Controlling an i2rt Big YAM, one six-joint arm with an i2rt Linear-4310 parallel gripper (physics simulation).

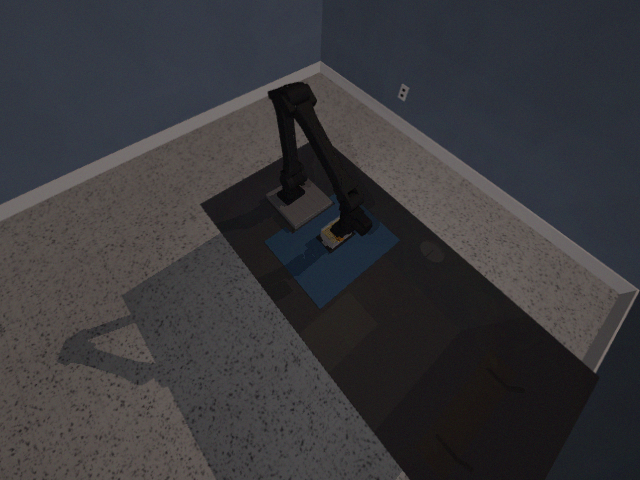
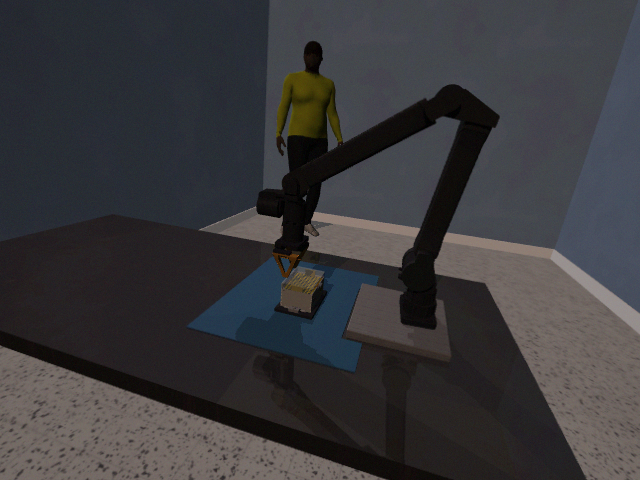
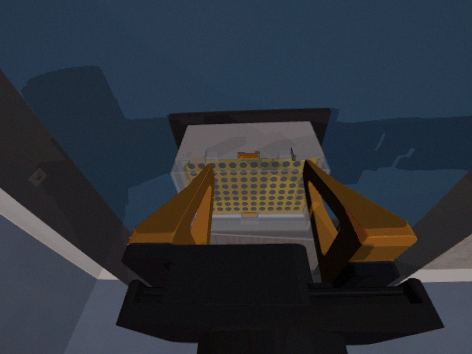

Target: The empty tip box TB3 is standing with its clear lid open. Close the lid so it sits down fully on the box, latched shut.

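Places are measured from the arm's base along level axes (x ahead, y left, z up), in metres.
Pixels of known places: gripper, fingertip midpoint: [image 1: 343,236] [image 2: 289,272] [image 3: 257,168]; arm's base, link origin: [image 1: 291,194] [image 2: 416,313].
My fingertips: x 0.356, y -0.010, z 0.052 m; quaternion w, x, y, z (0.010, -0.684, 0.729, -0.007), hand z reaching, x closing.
Note:
Ahead of a thing's pixels: the offset from my fingertips to its top centre. "spot": to the spot under its first point. Level surfaces: height alone.
The tip box {dz +0.000, dx -0.045, dy +0.011 m} [image 1: 327,239] [image 2: 298,301] [image 3: 250,137] stands upright on a dark base {spot: dz -0.070, dx -0.012, dy +0.085 m} [image 2: 283,310] [image 3: 250,116]. Its yellow perforated deck {dz -0.003, dx -0.045, dy +0.011 m} [image 2: 306,281] [image 3: 257,190] shows empty holes. The clear lid [image 3: 325,172] is hard to make out; its transparent edges show around and above the deck, so it seems to lie over the box top. Whether it is fully down or latched I cannot tell. An orange tab {spot: dz -0.018, dx -0.003, dy +0.007 m} [image 3: 248,156] shows at the box's edge. My gripper [image 2: 286,274] [image 3: 257,168] points down at the box top, open, with nothing between its orange fingers. Contact with the lid is unclear.
The box and base stand on a blue mat {dz -0.077 m} [image 1: 336,286] [image 2: 227,315] on a dark table {dz -0.080 m} [image 1: 413,330] [image 2: 129,289]. The arm's pale mounting board [image 1: 305,211] [image 2: 372,315] is beside the mat. A person in yellow [image 2: 309,105] stands beyond the table.

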